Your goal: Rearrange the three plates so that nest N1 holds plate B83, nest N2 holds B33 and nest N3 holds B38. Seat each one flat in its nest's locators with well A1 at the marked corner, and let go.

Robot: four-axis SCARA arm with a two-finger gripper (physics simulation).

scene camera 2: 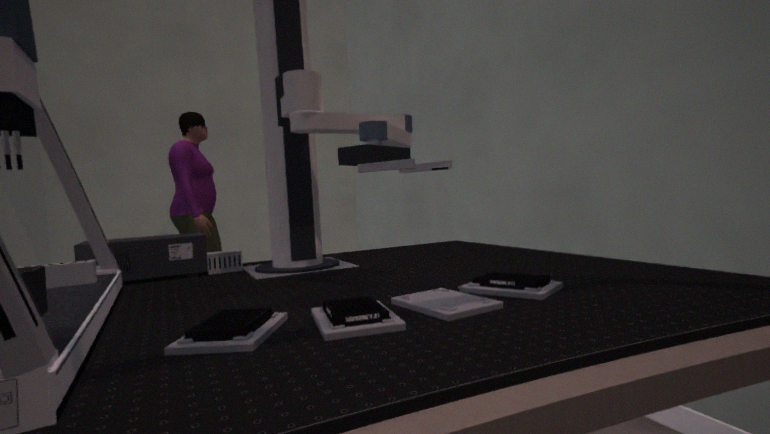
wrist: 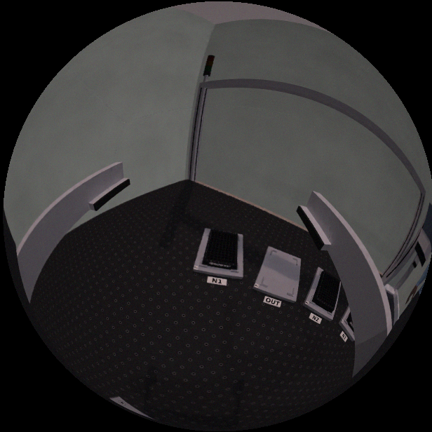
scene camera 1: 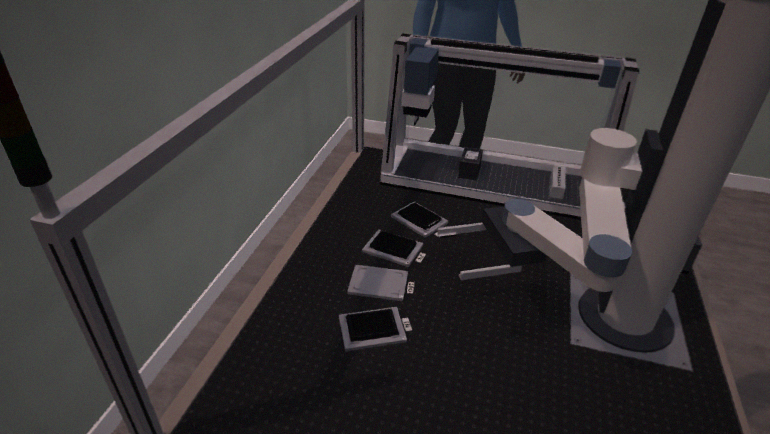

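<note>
Nest N1 bears a black plate. Nest N2 bears another black plate. Nest N3 bears a third plate; in the wrist view my right finger partly hides it. All three look flat; their printed codes and A1 corners are unreadable. The nest marked OUT is empty. My gripper is open and empty, high above the table.
A gantry machine stands behind N3 in scene camera 1. My arm's column stands on the opposite side of the table from the nests. A guard rail runs along one side. A grey box stands beside the column.
</note>
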